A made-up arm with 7 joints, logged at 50 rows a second.
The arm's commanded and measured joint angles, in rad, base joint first. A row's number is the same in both.
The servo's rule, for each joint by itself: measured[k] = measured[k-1] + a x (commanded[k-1-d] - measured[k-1]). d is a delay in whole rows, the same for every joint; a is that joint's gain. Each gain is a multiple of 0.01, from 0.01 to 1. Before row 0 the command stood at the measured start. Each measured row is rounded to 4 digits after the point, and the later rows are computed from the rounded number. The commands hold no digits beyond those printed.
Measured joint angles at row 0:
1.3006, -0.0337, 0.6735, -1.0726, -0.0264, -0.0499, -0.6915
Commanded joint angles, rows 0 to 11:
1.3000, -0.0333, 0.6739, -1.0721, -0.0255, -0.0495, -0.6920
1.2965, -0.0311, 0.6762, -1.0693, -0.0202, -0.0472, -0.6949
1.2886, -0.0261, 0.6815, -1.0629, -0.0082, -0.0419, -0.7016
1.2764, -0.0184, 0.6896, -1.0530, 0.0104, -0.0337, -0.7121
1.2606, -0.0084, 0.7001, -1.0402, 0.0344, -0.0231, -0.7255
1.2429, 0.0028, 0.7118, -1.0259, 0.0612, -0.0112, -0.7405
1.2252, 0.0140, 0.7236, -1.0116, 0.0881, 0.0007, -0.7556
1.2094, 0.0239, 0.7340, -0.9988, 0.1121, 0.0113, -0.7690
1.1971, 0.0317, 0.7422, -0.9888, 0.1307, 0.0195, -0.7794
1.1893, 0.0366, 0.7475, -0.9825, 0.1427, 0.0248, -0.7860
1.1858, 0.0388, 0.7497, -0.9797, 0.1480, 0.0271, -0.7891
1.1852, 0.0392, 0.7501, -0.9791, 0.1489, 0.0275, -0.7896
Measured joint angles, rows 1 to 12:
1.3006, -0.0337, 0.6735, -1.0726, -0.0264, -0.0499, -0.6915
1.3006, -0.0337, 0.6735, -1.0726, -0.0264, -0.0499, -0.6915
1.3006, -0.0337, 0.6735, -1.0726, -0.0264, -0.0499, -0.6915
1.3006, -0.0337, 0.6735, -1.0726, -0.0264, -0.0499, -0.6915
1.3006, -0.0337, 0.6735, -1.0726, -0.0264, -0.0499, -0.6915
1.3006, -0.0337, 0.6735, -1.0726, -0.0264, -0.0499, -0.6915
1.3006, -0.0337, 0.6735, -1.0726, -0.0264, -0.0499, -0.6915
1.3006, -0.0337, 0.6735, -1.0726, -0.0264, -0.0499, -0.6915
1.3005, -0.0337, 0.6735, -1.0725, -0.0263, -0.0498, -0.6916
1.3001, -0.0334, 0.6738, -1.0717, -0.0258, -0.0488, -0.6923
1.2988, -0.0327, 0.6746, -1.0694, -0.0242, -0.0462, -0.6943
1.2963, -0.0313, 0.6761, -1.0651, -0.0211, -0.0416, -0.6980
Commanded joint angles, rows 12 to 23:
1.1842, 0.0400, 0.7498, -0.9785, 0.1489, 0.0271, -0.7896
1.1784, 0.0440, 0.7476, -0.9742, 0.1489, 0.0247, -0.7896
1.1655, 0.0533, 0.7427, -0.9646, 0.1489, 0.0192, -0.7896
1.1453, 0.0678, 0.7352, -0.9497, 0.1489, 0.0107, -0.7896
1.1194, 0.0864, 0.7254, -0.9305, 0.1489, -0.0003, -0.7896
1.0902, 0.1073, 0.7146, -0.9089, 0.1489, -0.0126, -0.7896
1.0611, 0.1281, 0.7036, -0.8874, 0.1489, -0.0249, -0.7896
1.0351, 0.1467, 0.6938, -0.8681, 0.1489, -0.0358, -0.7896
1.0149, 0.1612, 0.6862, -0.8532, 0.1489, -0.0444, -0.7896
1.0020, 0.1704, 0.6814, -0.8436, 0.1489, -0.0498, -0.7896
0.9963, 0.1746, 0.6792, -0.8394, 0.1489, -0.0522, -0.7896
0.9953, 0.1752, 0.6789, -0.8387, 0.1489, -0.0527, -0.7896
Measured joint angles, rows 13 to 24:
1.2924, -0.0290, 0.6785, -1.0586, -0.0161, -0.0348, -0.7038
1.2870, -0.0258, 0.6818, -1.0501, -0.0091, -0.0261, -0.7115
1.2802, -0.0218, 0.6860, -1.0401, -0.0004, -0.0162, -0.7208
1.2724, -0.0172, 0.6908, -1.0294, 0.0097, -0.0060, -0.7309
1.2641, -0.0123, 0.6959, -1.0188, 0.0206, 0.0034, -0.7411
1.2559, -0.0074, 0.7011, -1.0094, 0.0316, 0.0113, -0.7505
1.2482, -0.0028, 0.7060, -1.0017, 0.0421, 0.0171, -0.7586
1.2413, 0.0014, 0.7104, -0.9958, 0.0517, 0.0209, -0.7651
1.2350, 0.0053, 0.7143, -0.9913, 0.0604, 0.0232, -0.7702
1.2288, 0.0092, 0.7176, -0.9869, 0.0684, 0.0238, -0.7743
1.2218, 0.0136, 0.7201, -0.9811, 0.0756, 0.0221, -0.7775
1.2134, 0.0190, 0.7216, -0.9729, 0.0822, 0.0179, -0.7800

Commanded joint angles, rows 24 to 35:
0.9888, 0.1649, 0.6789, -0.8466, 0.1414, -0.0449, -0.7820
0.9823, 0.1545, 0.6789, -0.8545, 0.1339, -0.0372, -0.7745
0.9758, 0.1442, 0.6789, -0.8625, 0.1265, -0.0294, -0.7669
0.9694, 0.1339, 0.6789, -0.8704, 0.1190, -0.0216, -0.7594
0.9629, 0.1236, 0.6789, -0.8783, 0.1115, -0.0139, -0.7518
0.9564, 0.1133, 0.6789, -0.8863, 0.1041, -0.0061, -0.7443
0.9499, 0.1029, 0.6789, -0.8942, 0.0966, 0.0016, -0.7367
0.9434, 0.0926, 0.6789, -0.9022, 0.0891, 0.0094, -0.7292
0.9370, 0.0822, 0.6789, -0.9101, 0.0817, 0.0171, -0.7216
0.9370, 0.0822, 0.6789, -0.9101, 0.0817, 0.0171, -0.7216
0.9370, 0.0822, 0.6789, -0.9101, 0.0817, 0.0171, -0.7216
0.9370, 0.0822, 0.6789, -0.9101, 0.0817, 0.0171, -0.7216
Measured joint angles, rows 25 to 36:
1.2031, 0.0257, 0.7220, -0.9619, 0.0882, 0.0112, -0.7820
1.1907, 0.0339, 0.7213, -0.9481, 0.0937, 0.0024, -0.7836
1.1764, 0.0433, 0.7195, -0.9323, 0.0987, -0.0077, -0.7849
1.1609, 0.0536, 0.7169, -0.9156, 0.1032, -0.0181, -0.7859
1.1448, 0.0644, 0.7138, -0.8994, 0.1073, -0.0278, -0.7867
1.1291, 0.0750, 0.7106, -0.8849, 0.1110, -0.0359, -0.7873
1.1145, 0.0850, 0.7075, -0.8731, 0.1144, -0.0419, -0.7878
1.1014, 0.0940, 0.7046, -0.8642, 0.1175, -0.0459, -0.7882
1.0890, 0.1011, 0.7020, -0.8596, 0.1197, -0.0455, -0.7869
1.0773, 0.1064, 0.6997, -0.8583, 0.1210, -0.0424, -0.7843
1.0661, 0.1102, 0.6976, -0.8594, 0.1215, -0.0376, -0.7806
1.0555, 0.1126, 0.6957, -0.8623, 0.1213, -0.0317, -0.7761

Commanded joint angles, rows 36 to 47:
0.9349, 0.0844, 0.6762, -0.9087, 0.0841, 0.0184, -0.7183
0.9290, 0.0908, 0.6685, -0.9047, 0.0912, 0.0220, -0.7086
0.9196, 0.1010, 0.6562, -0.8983, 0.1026, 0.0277, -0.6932
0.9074, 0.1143, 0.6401, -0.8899, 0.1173, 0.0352, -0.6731
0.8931, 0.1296, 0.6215, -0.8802, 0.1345, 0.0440, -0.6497
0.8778, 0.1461, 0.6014, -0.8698, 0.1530, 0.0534, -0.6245
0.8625, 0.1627, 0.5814, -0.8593, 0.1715, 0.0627, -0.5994
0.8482, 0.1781, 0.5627, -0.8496, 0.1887, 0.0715, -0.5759
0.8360, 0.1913, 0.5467, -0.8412, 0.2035, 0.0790, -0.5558
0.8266, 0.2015, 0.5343, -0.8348, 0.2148, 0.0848, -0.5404
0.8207, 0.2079, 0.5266, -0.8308, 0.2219, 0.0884, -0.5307
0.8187, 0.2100, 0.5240, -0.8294, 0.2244, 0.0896, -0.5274
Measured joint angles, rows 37 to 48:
1.0453, 0.1137, 0.6940, -0.8665, 0.1204, -0.0251, -0.7710
1.0355, 0.1137, 0.6925, -0.8716, 0.1189, -0.0181, -0.7654
1.0261, 0.1126, 0.6911, -0.8775, 0.1169, -0.0108, -0.7594
1.0170, 0.1106, 0.6899, -0.8839, 0.1144, -0.0033, -0.7531
1.0082, 0.1078, 0.6888, -0.8907, 0.1115, 0.0042, -0.7465
1.0004, 0.1052, 0.6878, -0.8957, 0.1088, 0.0090, -0.7413
0.9934, 0.1029, 0.6869, -0.8994, 0.1064, 0.0120, -0.7372
0.9872, 0.1008, 0.6861, -0.9022, 0.1042, 0.0139, -0.7339
0.9814, 0.0992, 0.6851, -0.9039, 0.1024, 0.0156, -0.7306
0.9756, 0.0984, 0.6834, -0.9041, 0.1014, 0.0180, -0.7260
0.9694, 0.0987, 0.6807, -0.9026, 0.1015, 0.0216, -0.7191
0.9626, 0.1003, 0.6766, -0.8993, 0.1029, 0.0266, -0.7094

